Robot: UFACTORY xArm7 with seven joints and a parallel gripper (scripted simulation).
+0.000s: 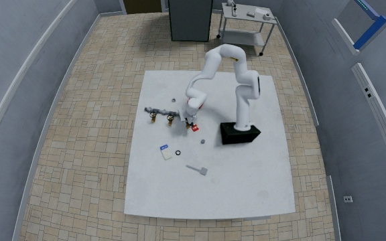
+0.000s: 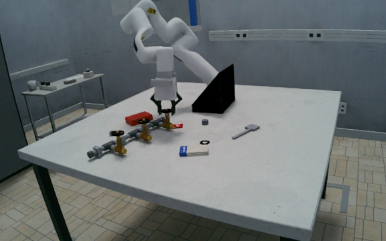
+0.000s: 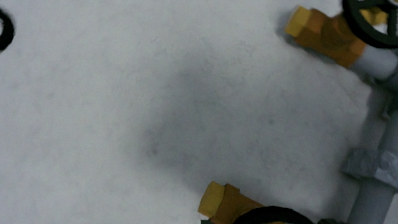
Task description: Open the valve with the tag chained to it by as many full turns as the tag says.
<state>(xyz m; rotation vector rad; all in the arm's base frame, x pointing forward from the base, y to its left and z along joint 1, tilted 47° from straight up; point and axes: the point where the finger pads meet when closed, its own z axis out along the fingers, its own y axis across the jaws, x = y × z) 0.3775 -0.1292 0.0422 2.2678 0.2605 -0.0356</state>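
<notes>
Now: the red tag 40 mm behind my hand, 30 mm to the left of it and 90 mm below it. The rest, counted from my hand: white box 190 mm ahead, 200 mm to the left, 90 mm below; red block 80 mm behind, 210 mm to the right, 80 mm below; grey flat tool 30 mm behind, 360 mm to the left, 90 mm below.
</notes>
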